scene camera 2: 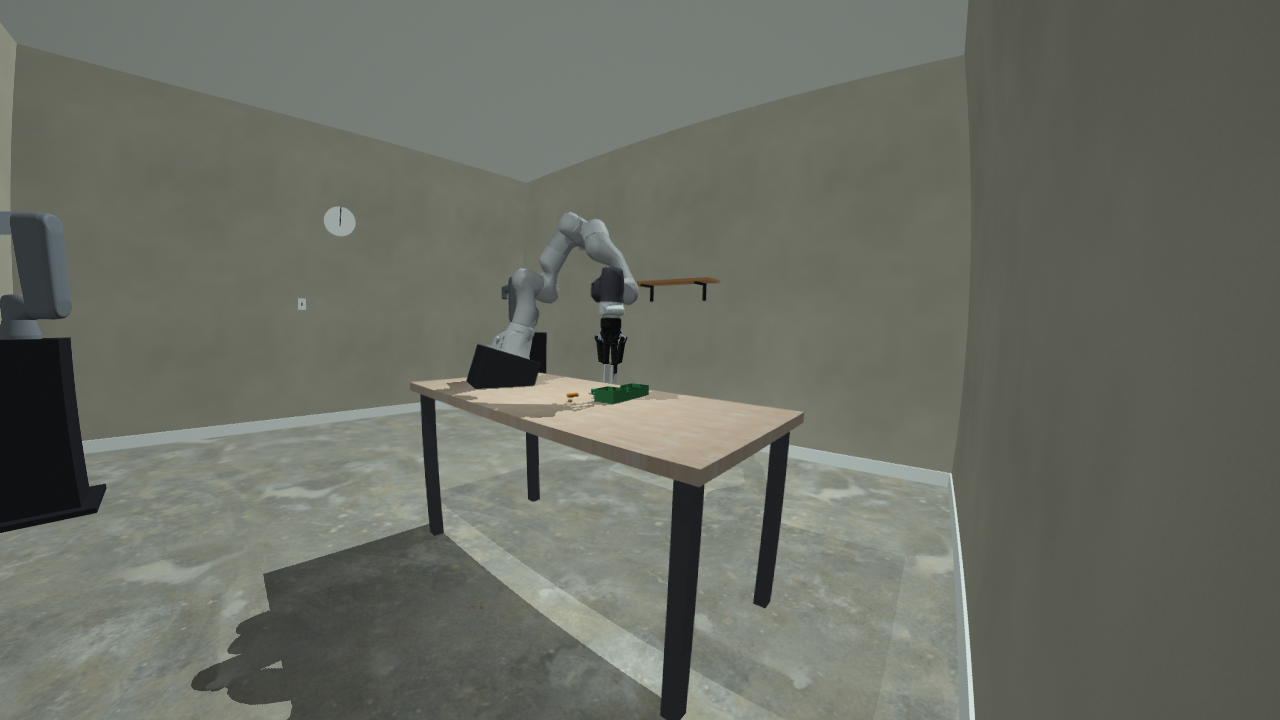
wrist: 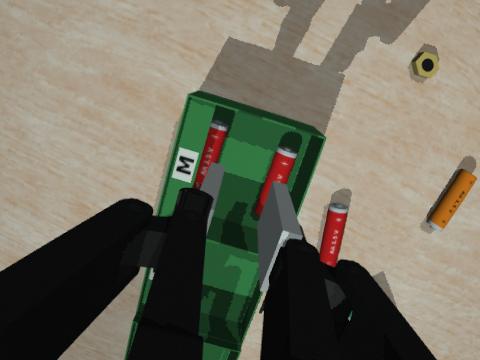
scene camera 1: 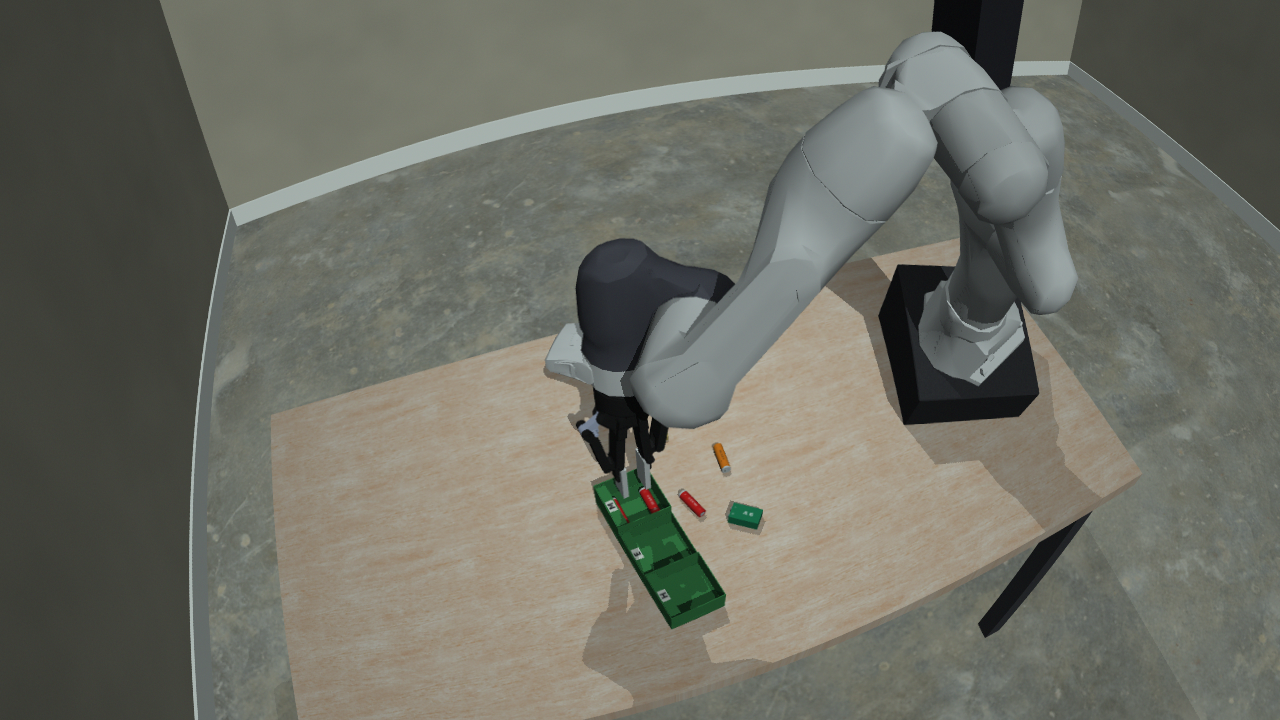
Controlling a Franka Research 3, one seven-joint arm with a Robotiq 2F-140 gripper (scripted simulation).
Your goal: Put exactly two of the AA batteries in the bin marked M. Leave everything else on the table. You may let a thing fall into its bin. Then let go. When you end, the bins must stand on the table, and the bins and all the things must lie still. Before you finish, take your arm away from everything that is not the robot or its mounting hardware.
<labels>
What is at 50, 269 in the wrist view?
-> The gripper.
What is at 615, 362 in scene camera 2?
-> The gripper.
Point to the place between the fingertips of the gripper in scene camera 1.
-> At 633, 486
</labels>
